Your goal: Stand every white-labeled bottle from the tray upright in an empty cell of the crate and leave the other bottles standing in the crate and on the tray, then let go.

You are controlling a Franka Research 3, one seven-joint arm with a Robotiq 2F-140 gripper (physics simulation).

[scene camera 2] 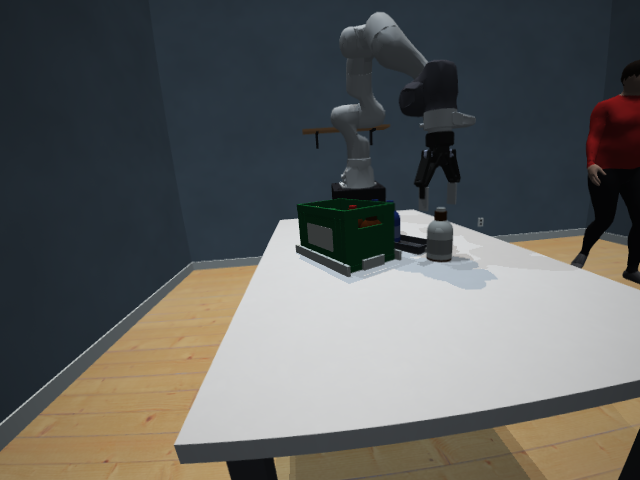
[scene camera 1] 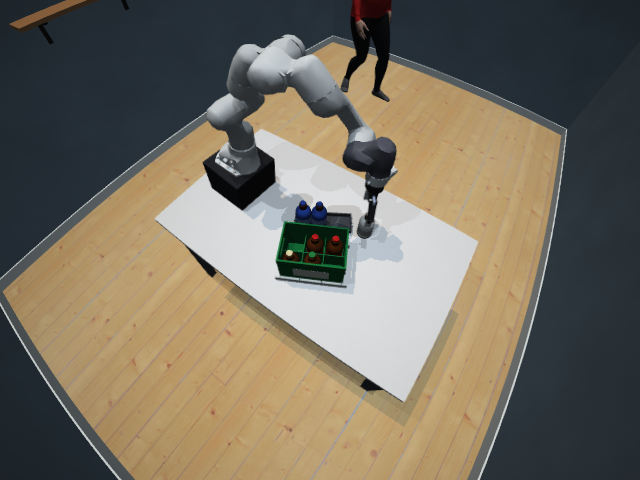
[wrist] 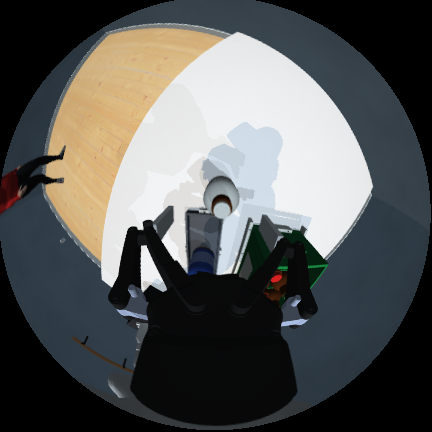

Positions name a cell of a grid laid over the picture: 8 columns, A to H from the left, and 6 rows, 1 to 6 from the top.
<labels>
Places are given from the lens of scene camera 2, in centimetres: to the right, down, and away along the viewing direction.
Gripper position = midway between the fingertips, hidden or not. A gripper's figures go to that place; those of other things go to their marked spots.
my gripper (scene camera 2: F3): 35, -10, 78
white-labeled bottle (scene camera 2: F3): 34, -2, 75
</labels>
